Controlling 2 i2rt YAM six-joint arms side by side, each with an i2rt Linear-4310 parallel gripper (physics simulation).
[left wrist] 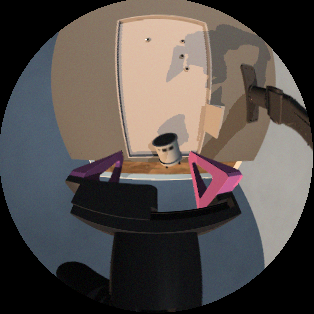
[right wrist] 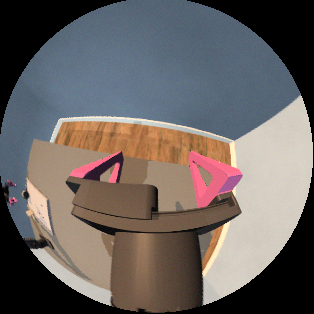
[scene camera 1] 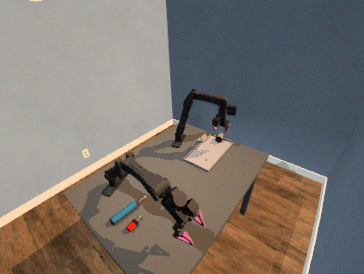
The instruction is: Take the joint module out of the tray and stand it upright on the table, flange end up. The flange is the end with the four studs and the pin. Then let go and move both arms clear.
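Frame: origin at the left arm's base, x left, y back, z up, level; centimetres.
Seen in the pictures: left gripper, between the fingertips: (left wrist: 155,154) (scene camera 1: 220,131); right gripper, between the fingertips: (right wrist: 155,154) (scene camera 1: 198,235); left arm's base, origin of its link: (left wrist: 250,93) (scene camera 1: 179,140); right arm's base, origin of its link: (scene camera 1: 114,184).
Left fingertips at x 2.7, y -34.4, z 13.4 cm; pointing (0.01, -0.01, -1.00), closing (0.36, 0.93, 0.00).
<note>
Offsets run from my left fingertips to a thing's middle. Level surfaces: height alone.
The joint module @(dx +6.9, dy +0.9, dz -9.9 cm) (scene camera 1: 219,138) (left wrist: 168,150) (right wrist: 25,194) is a pale cylinder with a black round end. It is at the far end of the pale tray @(dx -9.9, dy +5.9, dz -12.6 cm) (scene camera 1: 206,163) (left wrist: 150,95) (right wrist: 45,214) as scene camera 1 shows it. In the left wrist view its black end faces up towards the camera and small studs show at its lower end; its exact tilt is hard to tell. My left gripper (scene camera 1: 221,128) (left wrist: 155,154) (right wrist: 13,193) is open and empty, above the module. My right gripper (scene camera 1: 198,235) (right wrist: 155,154) is open and empty, far from the tray, above the table's near part.
Several small dark-holed parts lie in the tray. A pale block @(dx +2.6, dy +16.2, dz -10.3 cm) (scene camera 1: 202,138) (left wrist: 213,121) is at the tray's side. A blue-handled tool @(dx -76.9, dy +38.7, dz -11.4 cm) (scene camera 1: 123,213) and a red-handled tool @(dx -83.3, dy +31.6, dz -11.7 cm) (scene camera 1: 132,226) lie on the table @(dz -13.4 cm) (scene camera 1: 225,182) beside the right arm.
</note>
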